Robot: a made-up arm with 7 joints.
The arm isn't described. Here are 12 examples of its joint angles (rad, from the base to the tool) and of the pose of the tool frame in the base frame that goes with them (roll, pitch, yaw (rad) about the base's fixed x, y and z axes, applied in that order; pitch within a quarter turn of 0, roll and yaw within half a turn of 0; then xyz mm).
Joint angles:
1: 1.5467 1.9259 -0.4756 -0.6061 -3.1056 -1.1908 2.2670
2: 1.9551 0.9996 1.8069 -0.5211 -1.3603 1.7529 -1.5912
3: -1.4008 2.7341 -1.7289 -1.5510 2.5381 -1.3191 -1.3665
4: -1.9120 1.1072 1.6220 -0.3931 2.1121 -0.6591 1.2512
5: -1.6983 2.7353 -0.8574 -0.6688 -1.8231 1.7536 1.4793
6: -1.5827 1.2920 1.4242 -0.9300 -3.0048 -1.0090 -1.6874
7: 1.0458 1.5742 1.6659 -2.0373 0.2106 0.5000 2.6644
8: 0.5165 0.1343 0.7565 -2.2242 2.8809 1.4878 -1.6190
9: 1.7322 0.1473 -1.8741 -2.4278 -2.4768 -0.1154 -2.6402
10: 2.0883 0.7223 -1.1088 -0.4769 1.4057 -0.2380 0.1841
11: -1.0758 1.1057 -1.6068 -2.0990 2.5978 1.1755 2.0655
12: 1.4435 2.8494 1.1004 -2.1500 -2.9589 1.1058 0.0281
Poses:
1: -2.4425 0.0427 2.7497 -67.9 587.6 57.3
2: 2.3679 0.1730 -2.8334 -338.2 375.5 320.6
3: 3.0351 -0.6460 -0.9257 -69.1 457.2 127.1
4: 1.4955 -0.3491 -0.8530 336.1 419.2 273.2
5: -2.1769 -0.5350 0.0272 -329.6 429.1 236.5
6: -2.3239 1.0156 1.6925 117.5 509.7 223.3
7: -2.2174 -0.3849 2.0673 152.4 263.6 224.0
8: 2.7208 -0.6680 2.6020 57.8 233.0 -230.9
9: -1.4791 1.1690 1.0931 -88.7 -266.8 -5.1
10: 1.6789 0.7640 1.6696 -540.3 15.4 261.0
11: 1.2312 0.6354 1.8840 311.3 11.1 -187.3
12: -1.4123 0.7935 -0.8508 332.7 -39.7 -105.3
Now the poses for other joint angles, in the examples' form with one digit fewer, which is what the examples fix.
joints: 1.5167 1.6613 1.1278 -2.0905 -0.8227 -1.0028 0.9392
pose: 0.401 -0.384 -2.159 199 307 -8
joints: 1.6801 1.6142 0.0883 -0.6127 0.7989 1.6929 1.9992
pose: -2.893 -0.855 -0.098 -175 565 50
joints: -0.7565 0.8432 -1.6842 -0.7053 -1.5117 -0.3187 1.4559
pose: 0.295 0.246 -1.851 382 244 -375
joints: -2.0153 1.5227 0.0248 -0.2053 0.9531 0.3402 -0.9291
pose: -2.920 -0.999 -2.550 183 469 334
